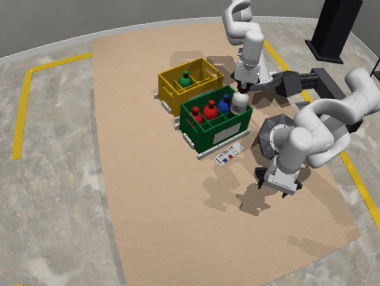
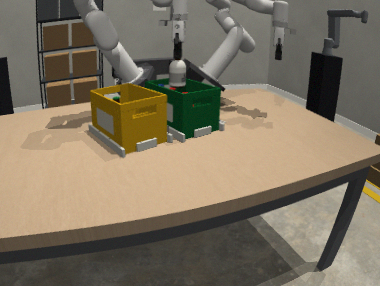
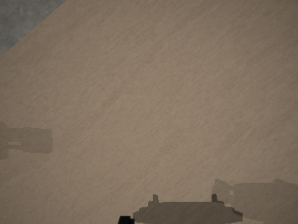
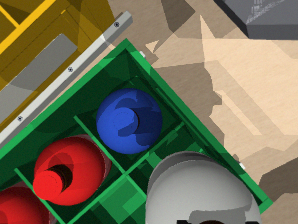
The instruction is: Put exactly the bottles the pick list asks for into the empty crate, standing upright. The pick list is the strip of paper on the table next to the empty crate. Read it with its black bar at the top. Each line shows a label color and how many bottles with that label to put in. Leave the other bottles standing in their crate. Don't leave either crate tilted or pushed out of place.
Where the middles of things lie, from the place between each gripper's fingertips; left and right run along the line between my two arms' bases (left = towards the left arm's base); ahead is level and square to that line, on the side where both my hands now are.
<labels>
I see my right gripper 40 mm short of the blue bottle (image 4: 129, 120), 70 mm to the left of it and 210 mm above it. Round my right hand: yellow crate (image 2: 121, 122) (200 mm ahead, 220 mm to the right, 210 mm below); green crate (image 2: 181, 115) (100 mm ahead, 210 mm below).
I see the green crate 48 cm to the right of my left hand, 22 cm below it and 11 cm ahead of it. From my left hand the other things lie so: yellow crate (71 cm to the right, 22 cm below, 21 cm ahead); blue bottle (56 cm to the right, 21 cm below, 5 cm ahead).
</labels>
